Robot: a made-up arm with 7 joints.
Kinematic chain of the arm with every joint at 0, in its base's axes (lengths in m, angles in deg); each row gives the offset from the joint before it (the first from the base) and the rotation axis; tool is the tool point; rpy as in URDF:
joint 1: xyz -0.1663 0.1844 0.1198 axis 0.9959 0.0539 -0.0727
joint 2: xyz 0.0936 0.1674 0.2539 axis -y
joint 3: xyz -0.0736 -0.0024 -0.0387 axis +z
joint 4: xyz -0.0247 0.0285 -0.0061 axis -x
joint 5: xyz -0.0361 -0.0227 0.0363 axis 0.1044 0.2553 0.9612
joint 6: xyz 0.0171 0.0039 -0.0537 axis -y
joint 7: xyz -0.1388 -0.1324 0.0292 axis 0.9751 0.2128 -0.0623
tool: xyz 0.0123 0.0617 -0.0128 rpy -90 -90 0
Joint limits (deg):
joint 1: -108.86..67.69
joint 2: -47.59..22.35
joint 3: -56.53..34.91
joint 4: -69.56..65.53
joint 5: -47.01..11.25
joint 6: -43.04..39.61
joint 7: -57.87..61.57
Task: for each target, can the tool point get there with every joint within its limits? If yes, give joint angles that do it. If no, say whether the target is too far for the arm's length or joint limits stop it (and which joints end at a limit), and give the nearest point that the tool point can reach.
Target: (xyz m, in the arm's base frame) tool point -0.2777 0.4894 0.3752
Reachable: yes | joints -7.13 0.91 -35.32 16.55 -37.69 -26.01 44.56
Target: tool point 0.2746 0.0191 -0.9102
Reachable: no: too far | nearest point -0.0820 0.1636 -0.2516 | short by 0.763 m
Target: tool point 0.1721 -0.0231 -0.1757
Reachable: no: joint limits stop it (at a limit: joint 1, joint 2, joint 3, joint 4, joint 5, joint 6, joint 7) | nearest point -0.0527 0.1400 -0.1861 | short by 0.278 m
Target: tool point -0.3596 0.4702 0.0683
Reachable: yes | joints -52.16 -18.39 -41.62 7.37 -20.89 27.04 -38.76
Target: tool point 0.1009 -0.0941 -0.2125
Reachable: no: joint limits stop it (at a limit: joint 1, joint 2, joint 3, joint 5, joint 6, joint 7) | nearest point -0.0572 0.1357 -0.1798 | short by 0.281 m
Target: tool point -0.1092 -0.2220 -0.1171
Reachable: no: joint limits stop it (at a limit: joint 1, joint 2, joint 6, joint 7) | nearest point -0.1572 0.0955 -0.1208 | short by 0.321 m
